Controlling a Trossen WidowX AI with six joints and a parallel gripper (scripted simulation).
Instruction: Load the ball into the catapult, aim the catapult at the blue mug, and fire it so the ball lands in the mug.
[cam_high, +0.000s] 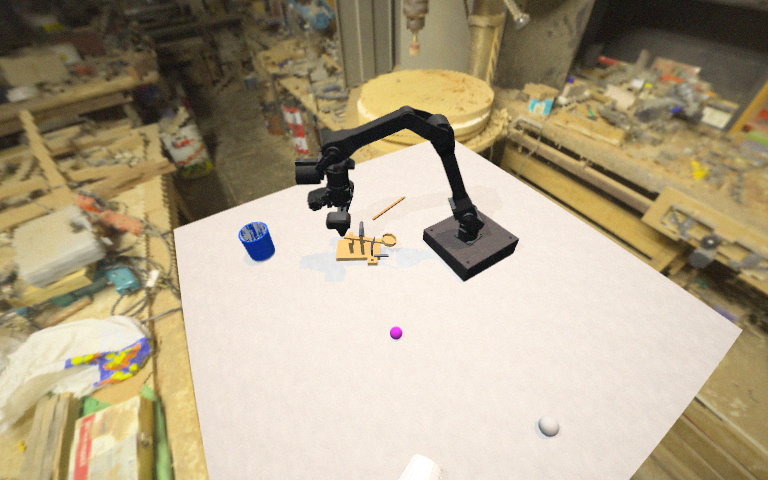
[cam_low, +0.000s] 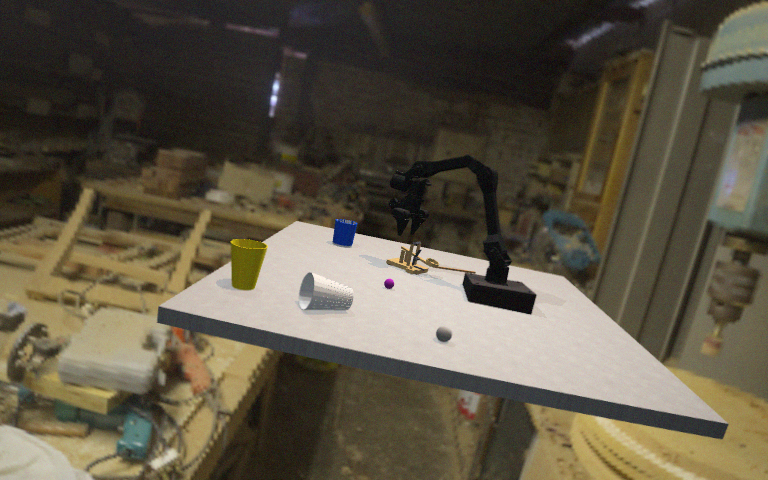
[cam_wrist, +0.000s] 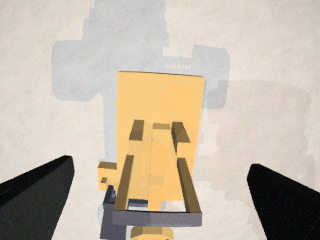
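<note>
Now: gripper tip 320 mm to the right of the magenta ball, 110 mm above it and 80 mm short of it. From my gripper tip the other things lie so: blue mug: 220 mm ahead, 190 mm to the right, 90 mm below; then thin orange stick: 240 mm behind, 120 mm below, 80 mm to the right; then wooden catapult: 70 mm below, 60 mm to the left, 50 mm behind.
</note>
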